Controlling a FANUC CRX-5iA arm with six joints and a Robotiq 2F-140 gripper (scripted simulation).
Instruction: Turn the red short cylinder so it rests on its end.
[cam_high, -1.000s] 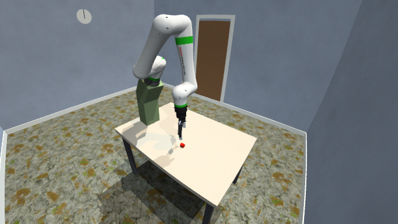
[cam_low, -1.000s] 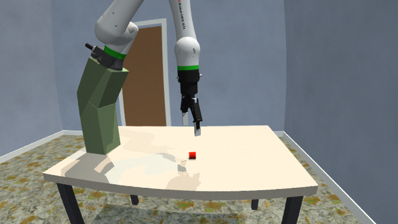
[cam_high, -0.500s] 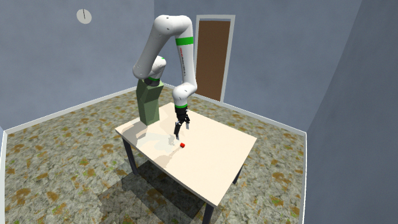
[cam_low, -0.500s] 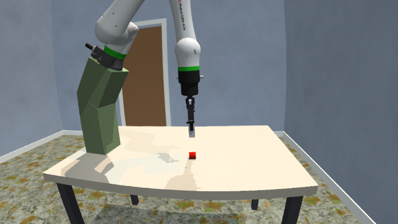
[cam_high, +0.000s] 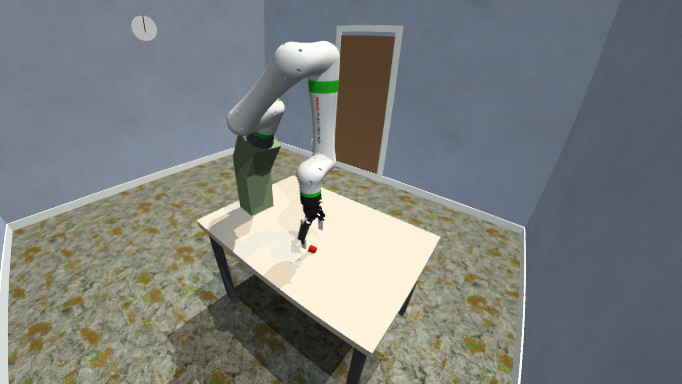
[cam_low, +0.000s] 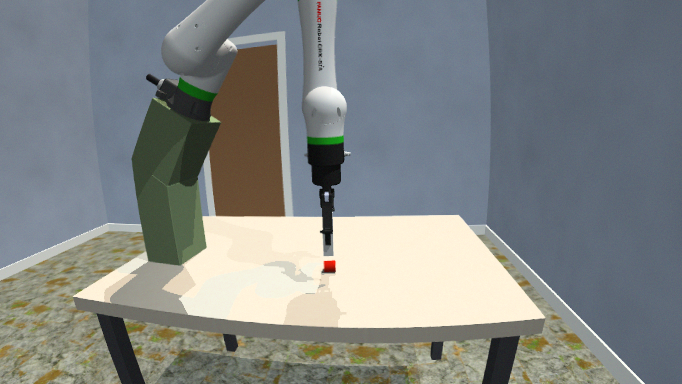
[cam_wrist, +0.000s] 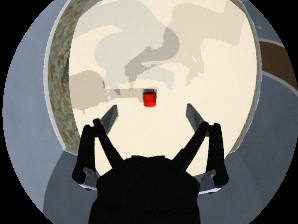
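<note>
Right now the red short cylinder is 8 cm below my hand.
</note>
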